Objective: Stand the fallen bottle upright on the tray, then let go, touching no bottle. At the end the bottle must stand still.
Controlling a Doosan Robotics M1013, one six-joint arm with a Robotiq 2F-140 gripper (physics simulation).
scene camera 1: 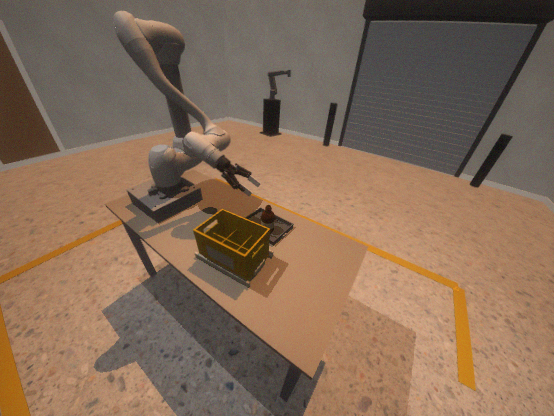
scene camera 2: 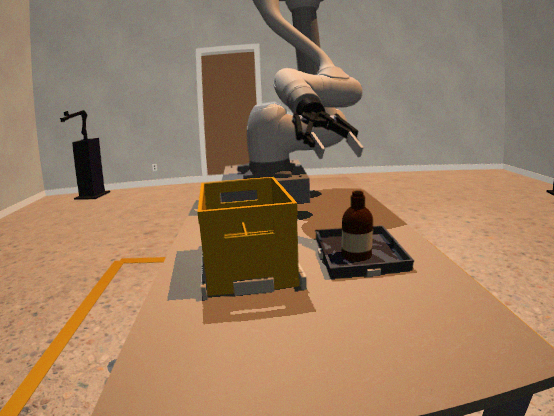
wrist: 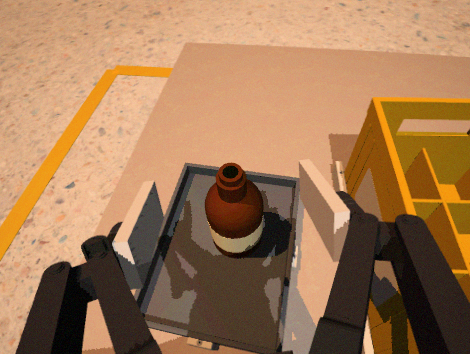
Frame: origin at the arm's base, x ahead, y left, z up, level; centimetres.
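Seen in the pictures: gripper, between the fingertips: (scene camera 1: 255,189) (scene camera 2: 342,153) (wrist: 229,189); arm's base, origin of its link: (scene camera 1: 170,188) (scene camera 2: 270,172).
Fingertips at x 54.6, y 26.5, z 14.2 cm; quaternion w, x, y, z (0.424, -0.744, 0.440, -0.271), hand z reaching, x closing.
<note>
Offsets run from my fingertips to a thing's top centre. Level surfaces: height alone.
A brown bottle @[dx +6.9, dy +3.3, dz -7.9 cm] (scene camera 1: 268,216) (scene camera 2: 357,227) (wrist: 235,210) with a cream label stands upright on the dark tray @[dx +4.5, dy +4.3, dz -21.4 cm] (scene camera 1: 285,234) (scene camera 2: 345,273) (wrist: 167,220), inside its rim, towards the tray's far end in the wrist view. My gripper (scene camera 1: 255,188) (scene camera 2: 341,150) (wrist: 229,189) is open and empty. It hangs above and back from the bottle, on the robot's side, apart from it. In the wrist view the bottle shows between the two finger pads but well beyond them.
A yellow crate @[dx +11.7, dy -22.2, dz -6.4 cm] (scene camera 1: 232,250) (scene camera 2: 250,255) (wrist: 390,165) with inner dividers stands beside the tray, held by low pale brackets on the table @[dz -23.9 cm] (scene camera 1: 320,280) (scene camera 2: 350,340) (wrist: 260,90). The robot's base stands at the table's back end.
</note>
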